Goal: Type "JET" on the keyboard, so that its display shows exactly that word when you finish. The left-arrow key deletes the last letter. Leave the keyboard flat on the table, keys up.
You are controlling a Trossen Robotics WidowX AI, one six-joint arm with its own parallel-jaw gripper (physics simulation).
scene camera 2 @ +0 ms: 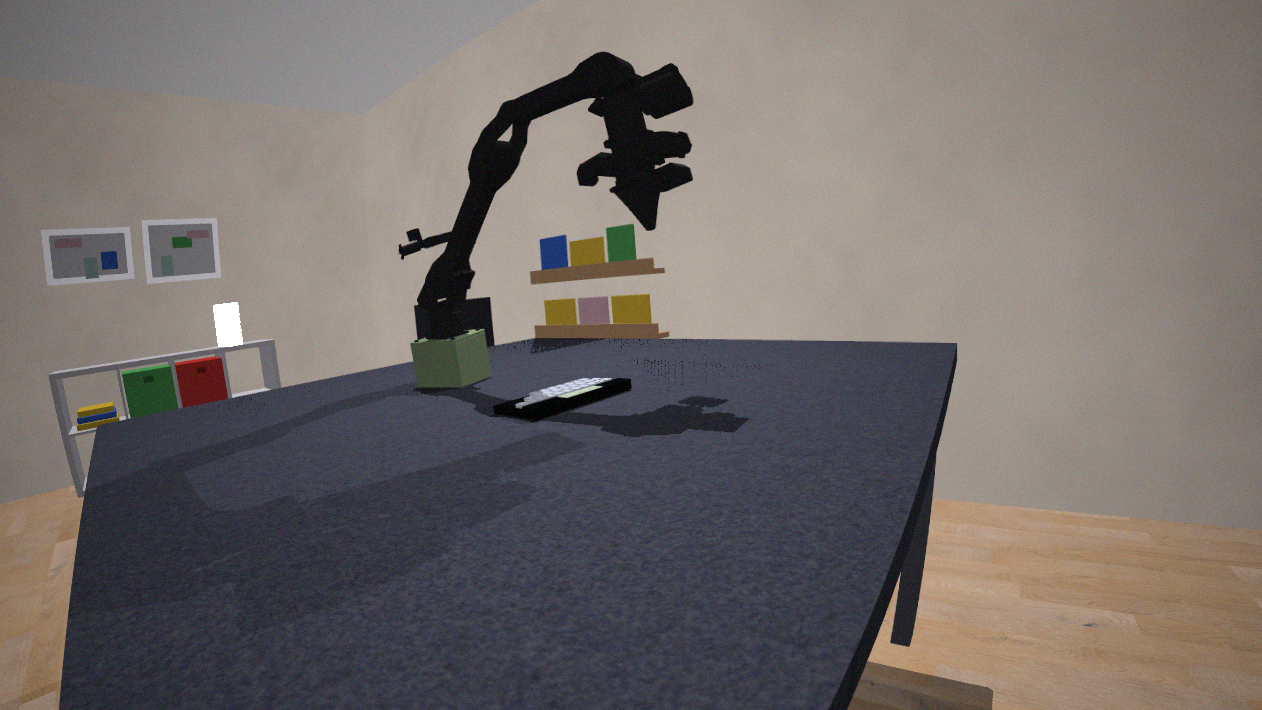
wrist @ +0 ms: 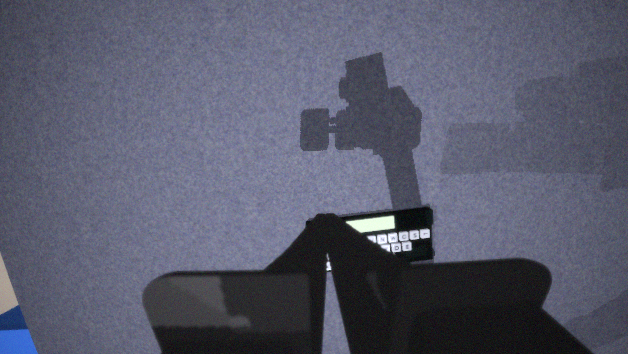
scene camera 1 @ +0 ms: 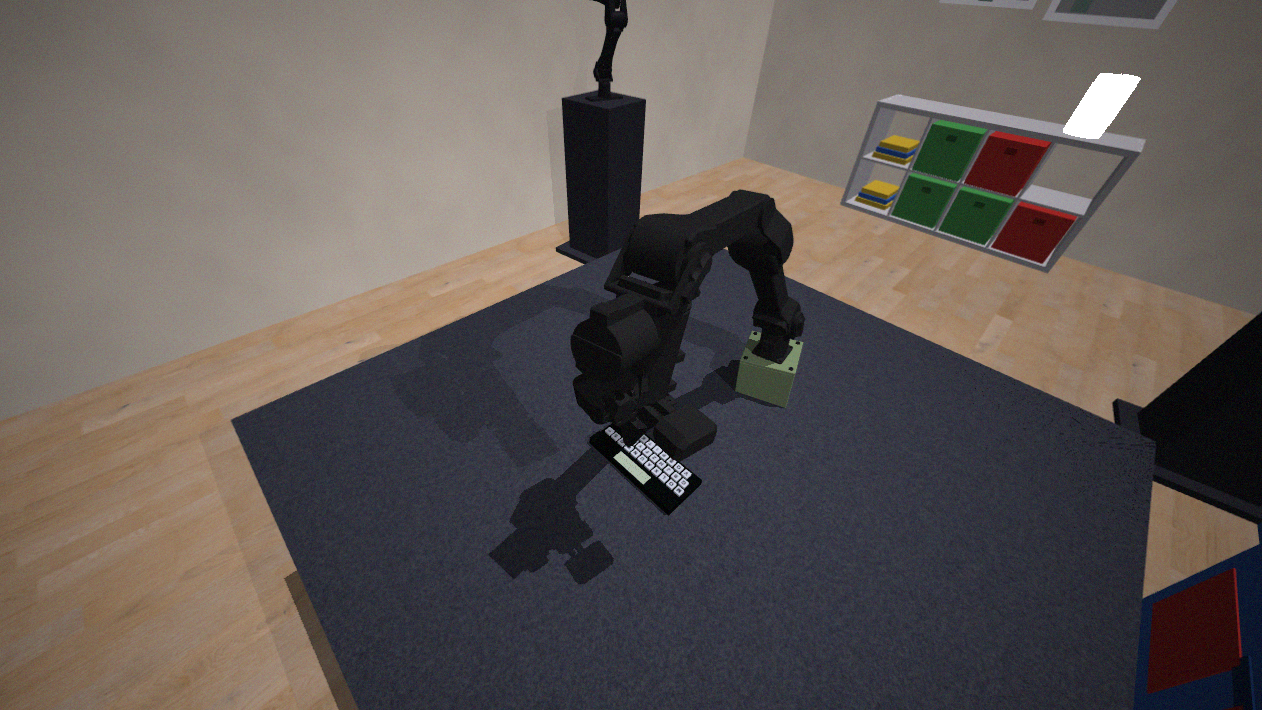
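Note:
The black keyboard (scene camera 1: 668,500) (scene camera 2: 538,410) (wrist: 422,252) lies flat on the table with its white keys up. Its pale green display (scene camera 1: 631,468) (wrist: 380,223) shows no letters that I can read; in the wrist view the fingers cover its left part. Keys with N, W, C, S, an arrow, D and E show right of the fingers in the wrist view; most other keys are hidden there. My gripper (scene camera 2: 651,227) (wrist: 325,221) is shut and empty, pointing down, high above the table. In scene camera 1 the gripper's fingertips are hard to make out at the keyboard's upper left end.
The dark table (scene camera 1: 838,565) (scene camera 2: 706,529) carries the green block (scene camera 1: 764,385) (scene camera 2: 451,362) under the arm's base, behind the keyboard. The arm's shadow falls on the table beside the keyboard's display side. A shelf unit with green and red boxes stands on the floor beyond the table.

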